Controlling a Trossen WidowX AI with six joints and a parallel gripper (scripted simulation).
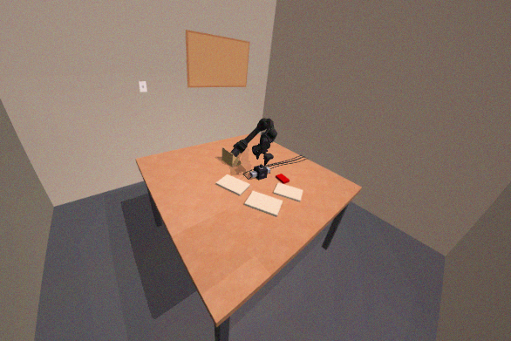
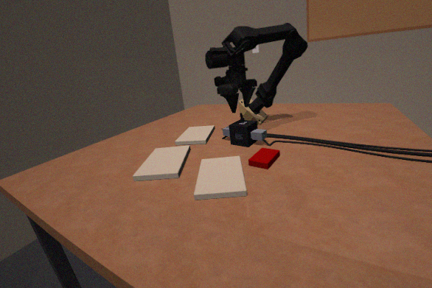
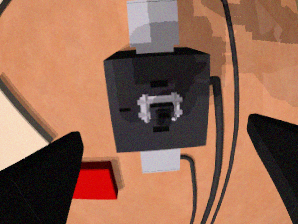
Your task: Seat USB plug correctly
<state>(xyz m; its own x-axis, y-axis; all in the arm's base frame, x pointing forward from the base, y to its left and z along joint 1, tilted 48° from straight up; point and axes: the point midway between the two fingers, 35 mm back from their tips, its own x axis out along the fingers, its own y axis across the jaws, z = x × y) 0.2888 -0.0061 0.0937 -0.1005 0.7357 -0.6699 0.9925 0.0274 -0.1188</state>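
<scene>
Right now the USB socket is 6 cm below my gripper tip and 1 cm to the left of it. The rest, counted from my gripper tip: red block: 13 cm to the left, 12 cm below, 12 cm ahead.
</scene>
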